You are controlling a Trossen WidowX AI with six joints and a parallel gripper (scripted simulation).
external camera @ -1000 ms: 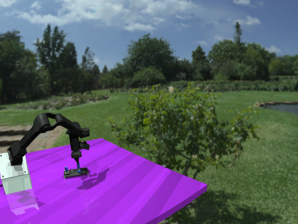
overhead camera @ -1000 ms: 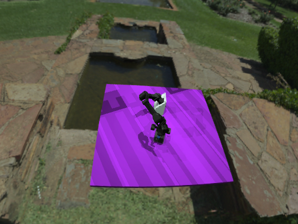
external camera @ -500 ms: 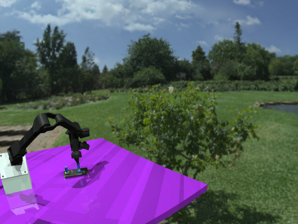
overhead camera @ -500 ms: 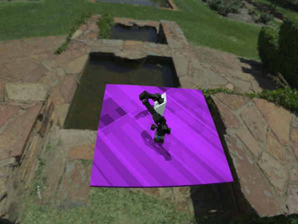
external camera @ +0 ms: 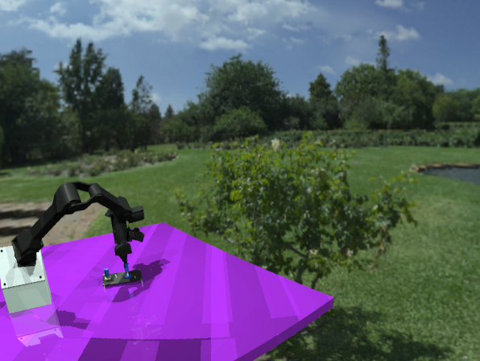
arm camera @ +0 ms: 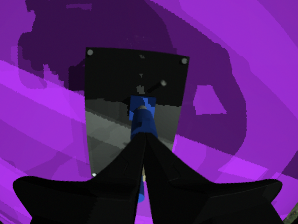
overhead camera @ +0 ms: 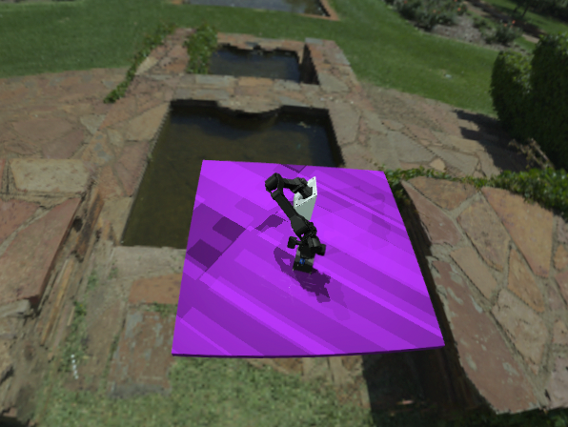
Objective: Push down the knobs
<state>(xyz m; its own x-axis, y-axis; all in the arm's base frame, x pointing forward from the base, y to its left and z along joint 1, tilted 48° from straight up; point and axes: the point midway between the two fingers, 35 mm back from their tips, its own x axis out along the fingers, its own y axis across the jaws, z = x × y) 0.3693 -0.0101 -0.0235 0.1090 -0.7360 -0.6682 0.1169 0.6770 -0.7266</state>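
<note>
Now: gripper tip 8 cm past the blue knob, 3 cm above it and 1 cm to the right of it.
</note>
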